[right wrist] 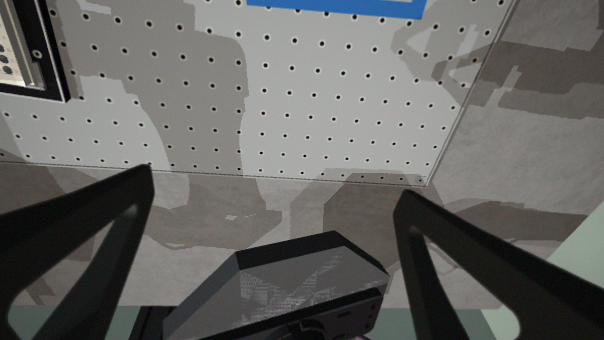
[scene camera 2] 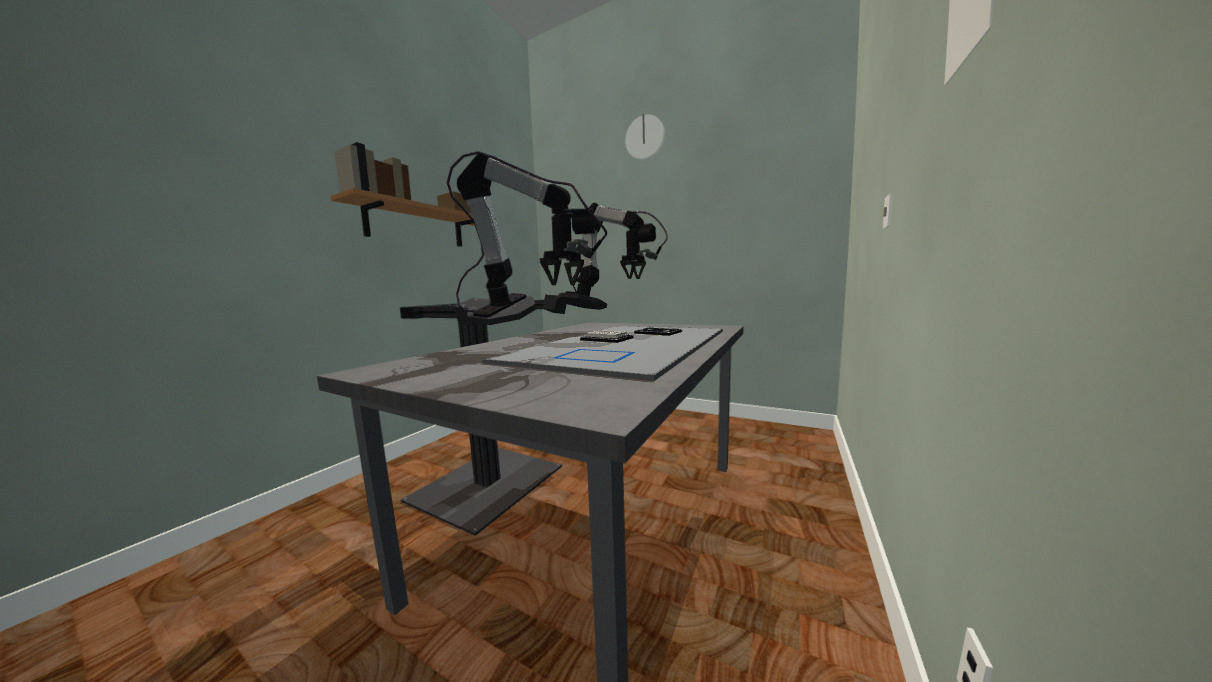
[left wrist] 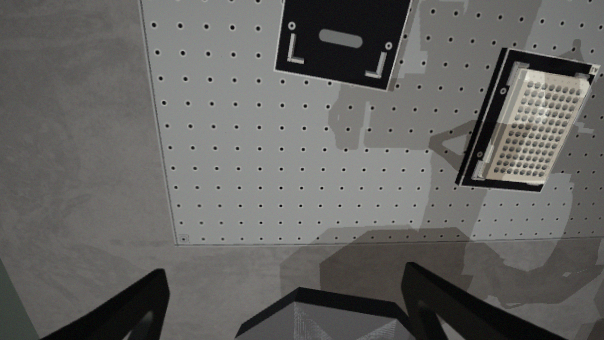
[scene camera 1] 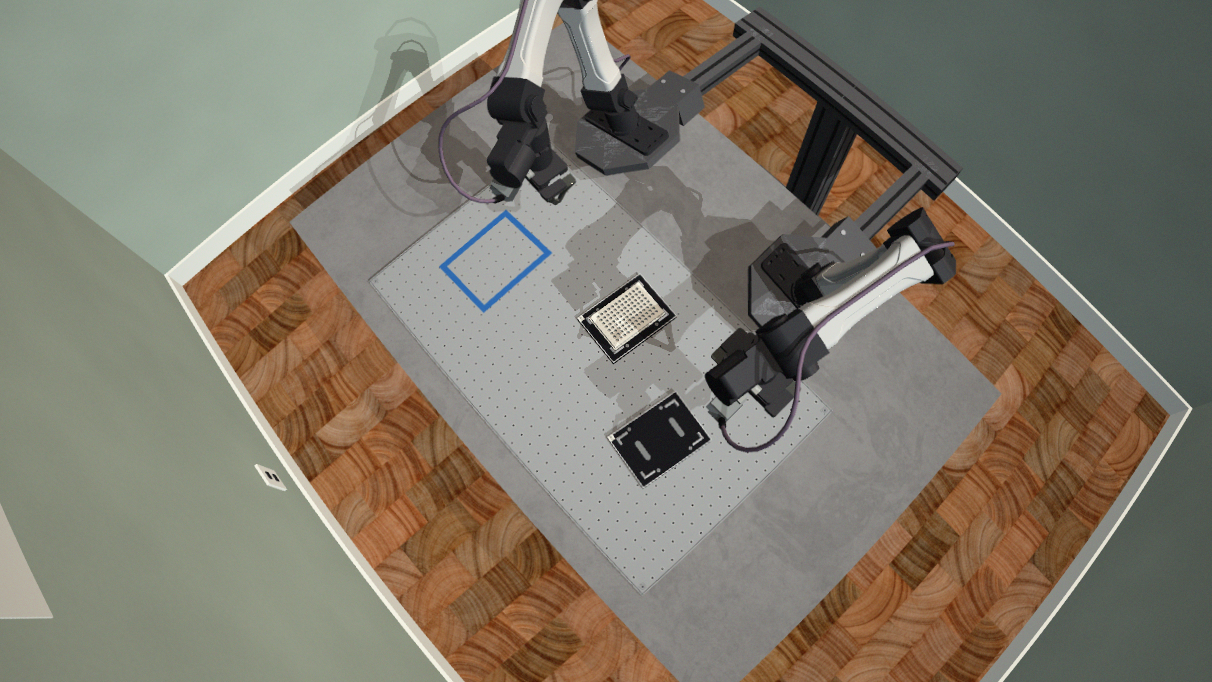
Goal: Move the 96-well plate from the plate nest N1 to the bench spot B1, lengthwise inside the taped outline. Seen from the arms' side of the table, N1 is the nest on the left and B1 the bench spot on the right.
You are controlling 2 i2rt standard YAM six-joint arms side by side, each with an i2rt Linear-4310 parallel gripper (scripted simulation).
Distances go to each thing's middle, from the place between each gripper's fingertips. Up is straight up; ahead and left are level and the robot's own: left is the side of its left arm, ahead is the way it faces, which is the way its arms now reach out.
Scene:
My right gripper (scene camera 1: pixel 542 186) is now 25 cm to the right of the cream 96-well plate (scene camera 1: pixel 626 308), 19 cm above it and 1 cm short of it.
The cream 96-well plate lies 29 cm to the right of my left hand, 22 cm below it and 1 cm ahead of it.

